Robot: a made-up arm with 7 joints. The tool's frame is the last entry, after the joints. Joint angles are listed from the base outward. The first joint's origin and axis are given. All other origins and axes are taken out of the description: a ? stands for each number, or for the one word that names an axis. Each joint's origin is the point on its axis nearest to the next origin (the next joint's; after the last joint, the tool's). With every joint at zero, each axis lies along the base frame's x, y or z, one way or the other. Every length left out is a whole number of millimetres.
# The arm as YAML. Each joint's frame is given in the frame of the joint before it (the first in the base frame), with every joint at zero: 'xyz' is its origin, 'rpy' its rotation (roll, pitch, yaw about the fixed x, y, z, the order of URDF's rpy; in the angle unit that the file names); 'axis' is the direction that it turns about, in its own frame. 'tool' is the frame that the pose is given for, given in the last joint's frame.
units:
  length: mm
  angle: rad
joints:
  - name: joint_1
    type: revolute
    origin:
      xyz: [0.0, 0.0, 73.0]
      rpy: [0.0, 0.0, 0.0]
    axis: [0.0, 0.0, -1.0]
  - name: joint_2
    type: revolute
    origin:
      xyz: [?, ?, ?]
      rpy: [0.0, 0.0, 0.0]
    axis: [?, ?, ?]
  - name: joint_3
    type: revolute
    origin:
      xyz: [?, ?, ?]
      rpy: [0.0, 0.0, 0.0]
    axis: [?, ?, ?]
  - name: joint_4
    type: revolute
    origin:
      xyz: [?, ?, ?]
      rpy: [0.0, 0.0, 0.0]
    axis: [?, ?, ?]
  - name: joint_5
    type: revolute
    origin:
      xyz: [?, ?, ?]
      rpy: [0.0, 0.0, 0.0]
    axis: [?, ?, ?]
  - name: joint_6
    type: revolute
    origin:
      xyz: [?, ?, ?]
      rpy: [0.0, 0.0, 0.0]
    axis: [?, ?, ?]
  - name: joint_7
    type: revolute
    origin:
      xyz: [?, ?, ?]
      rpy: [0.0, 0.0, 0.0]
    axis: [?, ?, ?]
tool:
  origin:
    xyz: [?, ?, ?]
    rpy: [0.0, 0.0, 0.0]
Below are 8 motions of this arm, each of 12 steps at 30 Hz.
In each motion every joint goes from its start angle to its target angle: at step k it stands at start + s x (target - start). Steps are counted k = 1, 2, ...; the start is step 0. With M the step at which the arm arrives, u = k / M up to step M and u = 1 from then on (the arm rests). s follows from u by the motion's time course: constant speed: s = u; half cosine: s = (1 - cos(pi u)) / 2; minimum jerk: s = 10 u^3 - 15 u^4 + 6 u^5.
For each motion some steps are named. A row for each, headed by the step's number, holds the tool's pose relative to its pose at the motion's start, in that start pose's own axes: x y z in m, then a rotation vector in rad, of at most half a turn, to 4 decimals.
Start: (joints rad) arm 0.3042 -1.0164 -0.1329 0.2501 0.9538 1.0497 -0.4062
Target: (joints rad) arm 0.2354 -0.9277 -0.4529 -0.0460 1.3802 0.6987 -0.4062
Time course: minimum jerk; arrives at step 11
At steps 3, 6, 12:
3: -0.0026 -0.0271 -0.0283 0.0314 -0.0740 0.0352
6: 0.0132 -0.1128 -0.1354 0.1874 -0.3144 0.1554
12: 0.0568 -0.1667 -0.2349 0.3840 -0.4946 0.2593

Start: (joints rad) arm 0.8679 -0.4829 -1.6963 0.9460 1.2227 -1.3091 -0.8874
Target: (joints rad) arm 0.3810 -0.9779 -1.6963 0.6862 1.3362 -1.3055 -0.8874
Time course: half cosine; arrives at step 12
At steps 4, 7, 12:
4: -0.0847 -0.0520 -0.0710 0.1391 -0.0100 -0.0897
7: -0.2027 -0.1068 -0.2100 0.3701 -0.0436 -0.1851
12: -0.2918 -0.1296 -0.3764 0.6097 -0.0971 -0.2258

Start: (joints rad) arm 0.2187 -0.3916 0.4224 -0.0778 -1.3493 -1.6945 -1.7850
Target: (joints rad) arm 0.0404 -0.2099 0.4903 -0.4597 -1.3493 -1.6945 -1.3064
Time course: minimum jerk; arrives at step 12
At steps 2, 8, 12:
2: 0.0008 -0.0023 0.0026 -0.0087 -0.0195 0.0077
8: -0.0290 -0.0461 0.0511 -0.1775 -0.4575 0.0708
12: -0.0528 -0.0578 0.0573 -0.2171 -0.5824 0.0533

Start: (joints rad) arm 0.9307 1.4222 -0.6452 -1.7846 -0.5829 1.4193 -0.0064
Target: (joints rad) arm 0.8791 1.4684 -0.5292 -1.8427 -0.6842 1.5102 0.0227
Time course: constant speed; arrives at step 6
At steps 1, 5, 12:
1: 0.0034 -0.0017 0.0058 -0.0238 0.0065 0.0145
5: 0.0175 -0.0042 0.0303 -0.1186 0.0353 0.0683
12: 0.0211 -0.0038 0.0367 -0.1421 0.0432 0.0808

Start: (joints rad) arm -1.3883 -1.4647 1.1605 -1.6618 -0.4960 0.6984 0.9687
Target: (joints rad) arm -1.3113 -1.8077 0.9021 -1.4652 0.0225 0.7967 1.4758
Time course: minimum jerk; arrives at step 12
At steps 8, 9, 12:
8: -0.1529 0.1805 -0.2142 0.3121 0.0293 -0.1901
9: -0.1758 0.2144 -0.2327 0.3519 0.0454 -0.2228
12: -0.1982 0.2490 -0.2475 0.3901 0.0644 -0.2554

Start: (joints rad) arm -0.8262 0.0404 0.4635 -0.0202 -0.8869 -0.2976 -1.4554
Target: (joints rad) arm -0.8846 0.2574 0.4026 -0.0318 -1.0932 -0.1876 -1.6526
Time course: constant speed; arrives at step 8
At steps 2, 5, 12:
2: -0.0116 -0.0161 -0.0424 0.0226 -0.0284 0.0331
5: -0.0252 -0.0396 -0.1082 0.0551 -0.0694 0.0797
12: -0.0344 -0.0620 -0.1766 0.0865 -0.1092 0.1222

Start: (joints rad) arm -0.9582 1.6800 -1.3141 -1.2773 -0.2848 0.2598 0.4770
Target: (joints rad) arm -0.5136 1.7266 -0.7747 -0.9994 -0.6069 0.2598 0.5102
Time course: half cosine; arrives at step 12
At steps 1, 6, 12:
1: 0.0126 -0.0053 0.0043 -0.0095 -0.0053 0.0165
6: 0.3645 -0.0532 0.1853 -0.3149 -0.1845 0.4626
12: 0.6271 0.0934 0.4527 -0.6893 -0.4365 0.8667

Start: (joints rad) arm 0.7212 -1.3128 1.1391 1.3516 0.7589 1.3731 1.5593
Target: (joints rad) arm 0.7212 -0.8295 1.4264 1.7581 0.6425 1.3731 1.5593
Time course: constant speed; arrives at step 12
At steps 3, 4, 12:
3: -0.0188 0.0904 0.0435 -0.0063 0.1021 -0.0726
4: -0.0231 0.1215 0.0562 -0.0046 0.1357 -0.0989
12: -0.0235 0.3769 0.1249 0.0788 0.3828 -0.3420

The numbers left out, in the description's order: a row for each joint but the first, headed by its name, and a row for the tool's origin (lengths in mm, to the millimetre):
joint_2: xyz 49.0 -181.0 0.0, axis 0.0 -1.0 0.0
joint_3: xyz -406.0 0.0 84.0, axis -1.0 0.0 0.0
joint_4: xyz 0.0 -295.0 80.0, axis 0.0 1.0 0.0
joint_5: xyz -118.0 0.0 6.0, axis 1.0 0.0 0.0
joint_6: xyz 0.0 -88.0 122.0, axis 0.0 0.0 1.0
joint_7: xyz -183.0 33.0 0.0, axis -1.0 0.0 0.0
tool: xyz 0.0 -361.0 -67.0

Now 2 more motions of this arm.
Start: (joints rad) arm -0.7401 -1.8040 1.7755 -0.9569 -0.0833 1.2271 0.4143
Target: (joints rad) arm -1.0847 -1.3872 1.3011 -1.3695 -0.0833 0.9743 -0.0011
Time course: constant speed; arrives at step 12
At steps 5, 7, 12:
5: -0.0215 0.0884 0.1000 0.0144 0.1401 -0.2149
7: -0.0208 0.1331 0.1407 -0.0018 0.1810 -0.3026
12: 0.0013 0.2644 0.2233 -0.0953 0.2308 -0.5140

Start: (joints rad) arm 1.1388 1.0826 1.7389 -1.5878 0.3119 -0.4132 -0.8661
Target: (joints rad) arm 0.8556 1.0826 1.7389 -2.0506 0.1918 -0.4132 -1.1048
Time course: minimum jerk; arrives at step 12
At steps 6, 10, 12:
6: 0.0109 -0.0533 -0.1128 0.1666 -0.2255 0.2404
10: 0.0508 -0.0739 -0.1985 0.2924 -0.4233 0.4856
12: 0.0546 -0.0743 -0.2040 0.3008 -0.4378 0.5052

